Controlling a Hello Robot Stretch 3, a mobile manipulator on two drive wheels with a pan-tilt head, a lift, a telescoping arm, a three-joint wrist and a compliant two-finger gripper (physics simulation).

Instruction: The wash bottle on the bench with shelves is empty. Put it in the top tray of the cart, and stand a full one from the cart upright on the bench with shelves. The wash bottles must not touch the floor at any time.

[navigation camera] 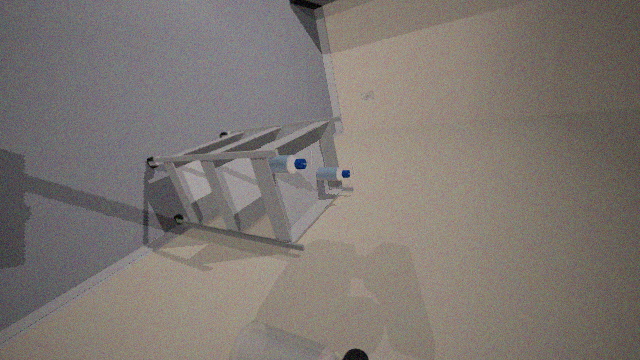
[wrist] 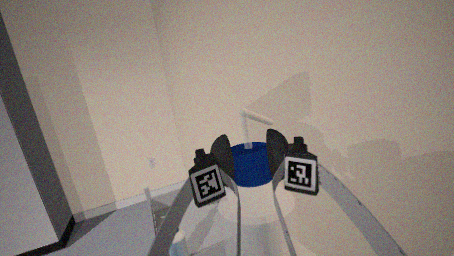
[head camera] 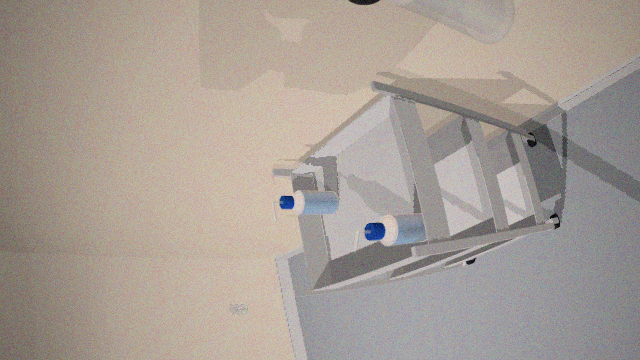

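Frame: origin at the robot's base, x ahead, y left, z up, level; centimetres.
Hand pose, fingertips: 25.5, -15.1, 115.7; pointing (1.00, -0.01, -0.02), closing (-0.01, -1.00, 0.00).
Observation:
After its pixels a point has its place, as x, y, z.
My gripper [wrist: 248,149] {25.5, -15.1, 115.7} is shut on the blue cap of the wash bottle [wrist: 252,172], which looks clear and empty and is held upright. Part of this bottle's clear body [head camera: 480,19] {21.1, -12.6, 106.1} [navigation camera: 285,342] {22.4, -12.1, 108.1} also shows at the top of the head view and the bottom of the navigation view. The white cart [head camera: 420,170] {61.9, -1.6, 70.8} [navigation camera: 272,200] {62.0, -1.9, 70.2} [wrist: 150,210] stands near the wall. Two wash bottles with pale blue liquid, a nearer one [head camera: 404,230] {61.3, 9.6, 74.7} [navigation camera: 281,164] {61.3, 9.7, 74.3} and a farther one [head camera: 317,202] {94.4, 7.2, 72.7} [navigation camera: 328,174] {94.4, 7.2, 72.6}, stand upright in its top tray. The bench with shelves does not show.
A beige wall [head camera: 125,150] {108.7, -3.2, 121.7} [navigation camera: 475,200] {111.4, -2.0, 127.3} [wrist: 350,60] rises behind the cart. A wall socket [head camera: 239,309] {226.7, 85.5, 39.8} [navigation camera: 367,95] {226.6, 86.0, 40.2} [wrist: 152,162] is beside it. A pale cabinet [wrist: 25,200] with a dark side and base stands at the left of the wrist view. The lower cart shelves face the grey floor [head camera: 450,320] {101.0, 58.0, 0.0} [navigation camera: 100,75] {37.4, 45.2, 0.0}.

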